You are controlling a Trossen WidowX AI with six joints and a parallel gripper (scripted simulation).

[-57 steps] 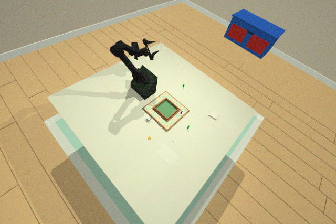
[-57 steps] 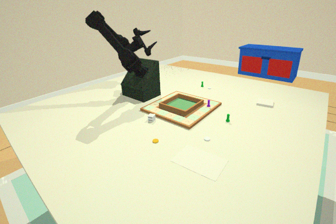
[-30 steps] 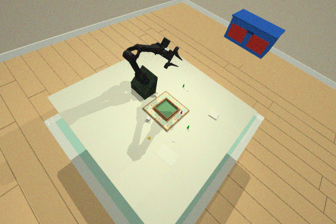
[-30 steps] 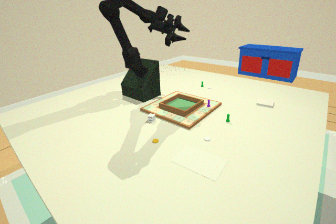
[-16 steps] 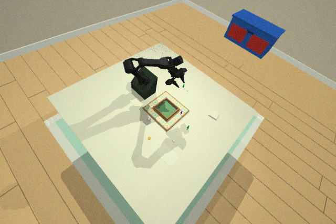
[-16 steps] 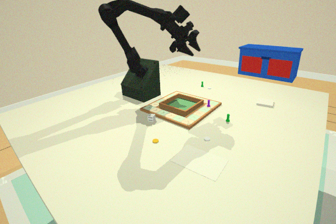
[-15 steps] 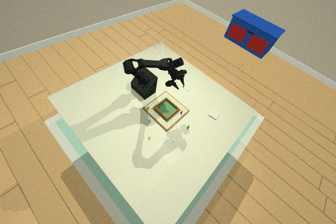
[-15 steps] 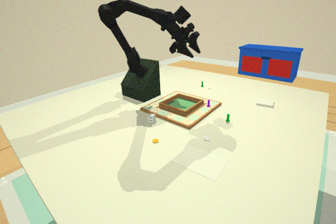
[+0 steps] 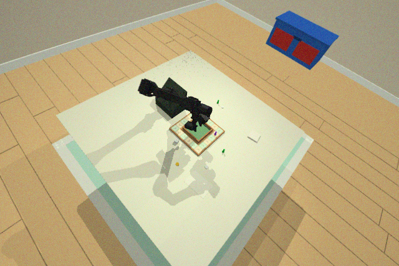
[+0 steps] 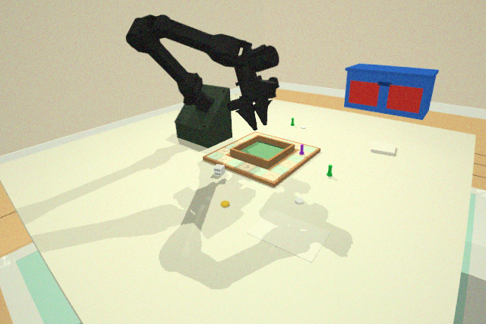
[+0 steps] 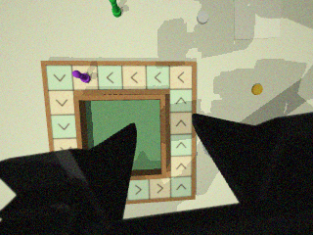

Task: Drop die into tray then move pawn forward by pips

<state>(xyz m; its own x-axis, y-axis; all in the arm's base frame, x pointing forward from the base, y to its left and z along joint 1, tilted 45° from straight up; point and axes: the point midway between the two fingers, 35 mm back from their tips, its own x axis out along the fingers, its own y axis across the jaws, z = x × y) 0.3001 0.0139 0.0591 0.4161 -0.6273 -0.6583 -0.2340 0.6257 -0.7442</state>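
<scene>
Right now the white die is 12 cm to the right of my gripper tip, 12 cm below it and 6 cm behind it. Round my gripper tip: orange disc: 21 cm to the right, 13 cm below, 7 cm ahead; then green dice tray: 12 cm below, 6 cm to the left, 5 cm behind; then purple pawn: 14 cm to the left, 10 cm below, 6 cm ahead.
</scene>
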